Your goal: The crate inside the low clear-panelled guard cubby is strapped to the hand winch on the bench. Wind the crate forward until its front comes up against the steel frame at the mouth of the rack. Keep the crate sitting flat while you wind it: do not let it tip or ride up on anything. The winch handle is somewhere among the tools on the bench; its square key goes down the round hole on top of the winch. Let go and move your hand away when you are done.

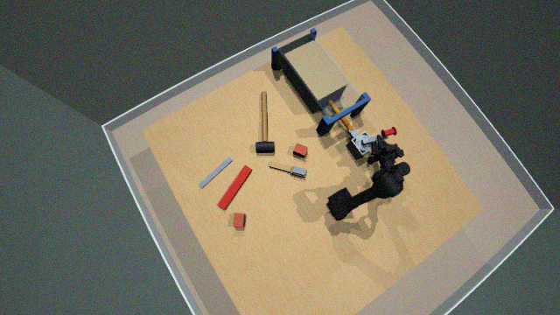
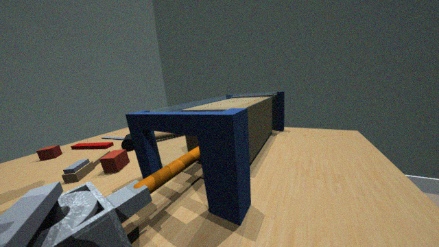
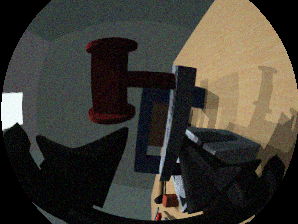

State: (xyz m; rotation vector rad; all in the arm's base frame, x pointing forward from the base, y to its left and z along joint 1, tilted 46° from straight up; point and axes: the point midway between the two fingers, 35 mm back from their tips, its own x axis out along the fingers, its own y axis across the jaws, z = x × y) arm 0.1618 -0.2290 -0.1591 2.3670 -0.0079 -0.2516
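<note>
Right now the red grip is 50 mm to the right of my gripper tip, 30 mm above it and 20 mm behind it. The rest, counted from my gripper tip: brush-like tool 410 mm to the left, 120 mm below, 70 mm ahead; then grey winch 100 mm below, 30 mm to the left, 10 mm behind; then blue frame 170 mm ahead, 60 mm to the left, 30 mm below.
</note>
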